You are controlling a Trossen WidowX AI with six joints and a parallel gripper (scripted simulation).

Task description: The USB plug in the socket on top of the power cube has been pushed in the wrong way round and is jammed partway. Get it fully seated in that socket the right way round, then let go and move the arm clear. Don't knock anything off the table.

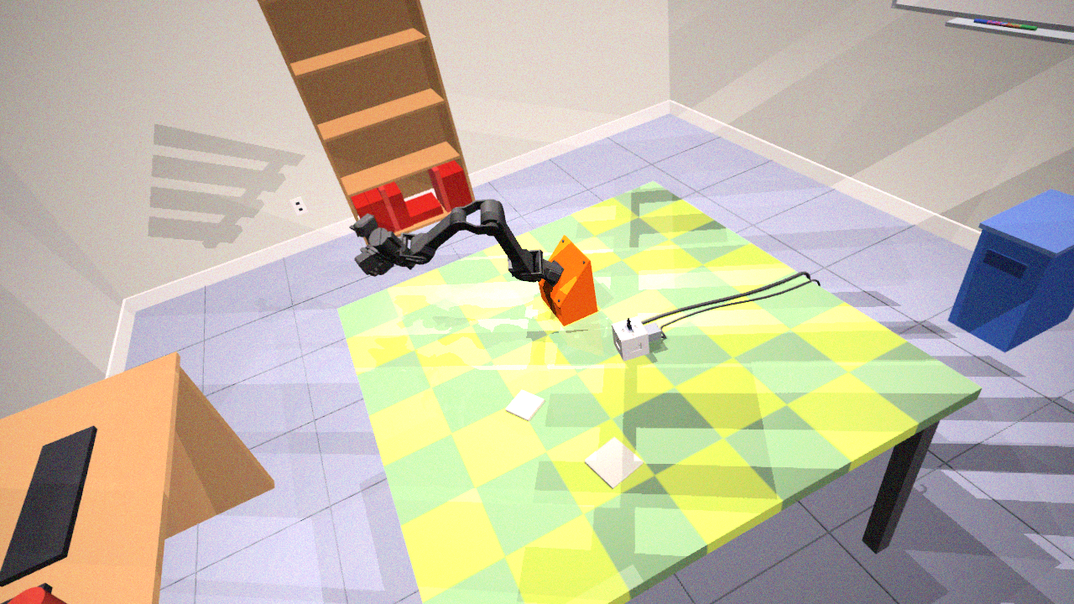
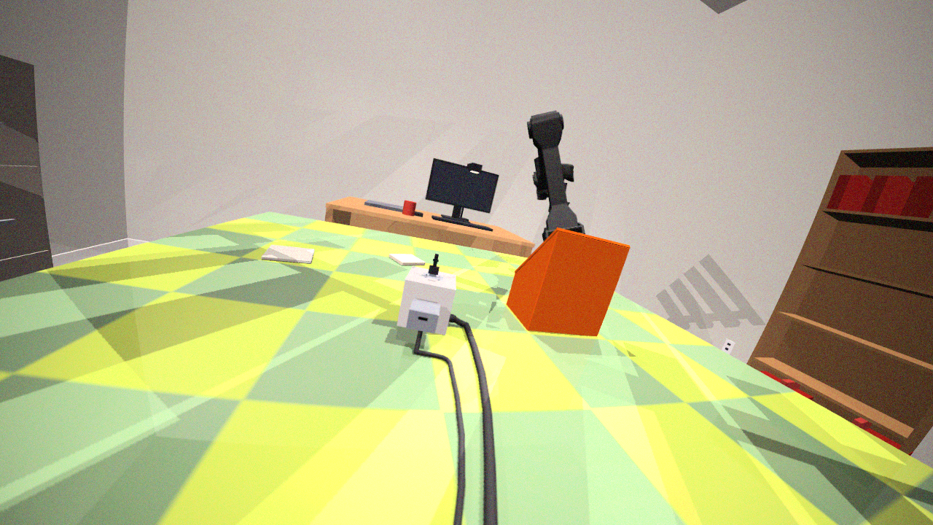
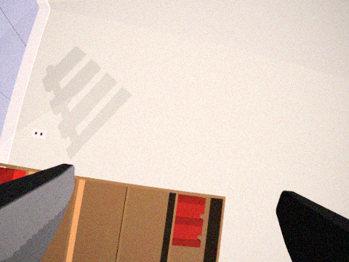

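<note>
The USB plug lies 580 mm ahead of my gripper tip, 550 mm to the left of it and 230 mm below it. The rest, counted from my gripper tip: USB socket: 580 mm ahead, 550 mm to the left, 250 mm below.
</note>
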